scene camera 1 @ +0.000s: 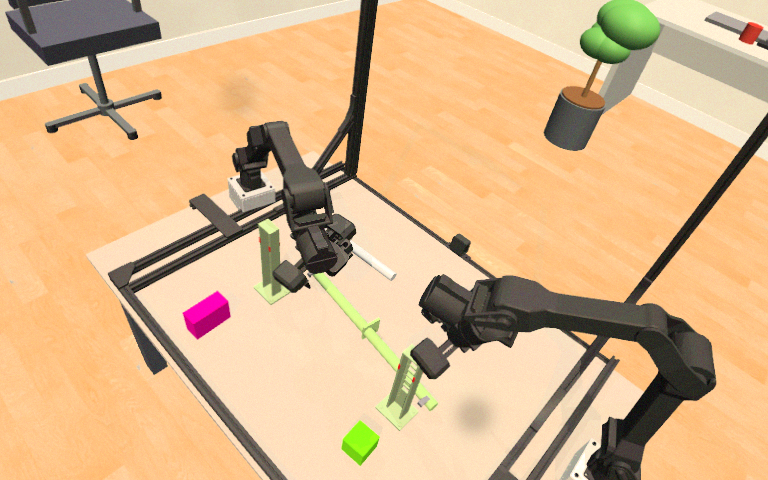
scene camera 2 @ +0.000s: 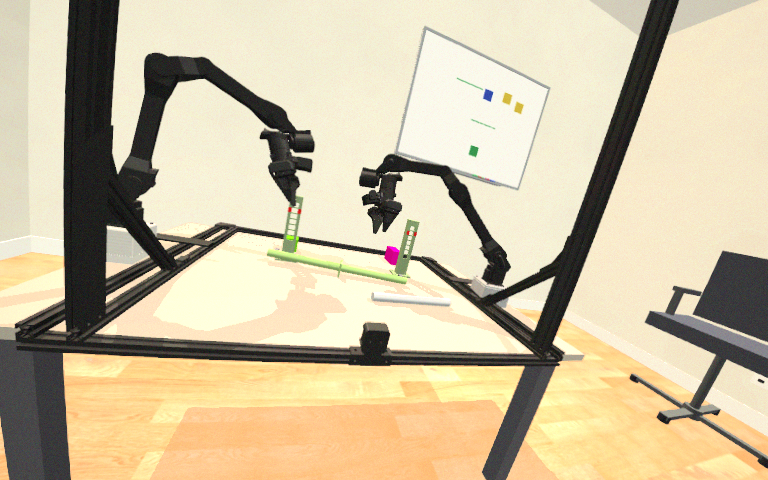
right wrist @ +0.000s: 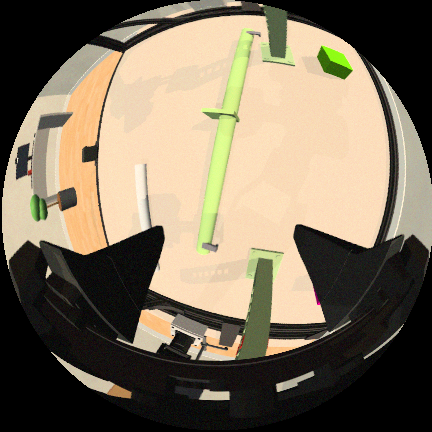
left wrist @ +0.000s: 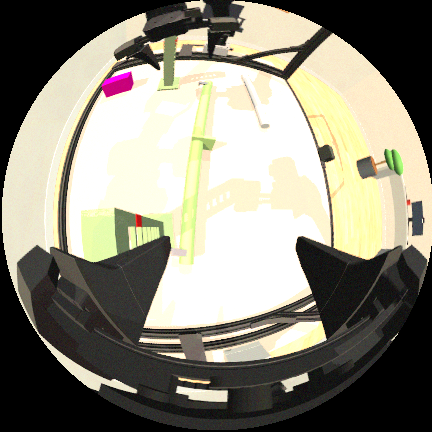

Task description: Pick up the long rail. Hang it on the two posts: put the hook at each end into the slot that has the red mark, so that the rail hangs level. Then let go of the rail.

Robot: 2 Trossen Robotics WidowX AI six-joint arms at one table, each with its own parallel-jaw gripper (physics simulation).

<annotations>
left gripper: open, holds nothing
right gripper: open, holds nothing
a magenta block: on the table
a green cube: on the table
a light-green rail: on the table
a white rod: on the table
</annotations>
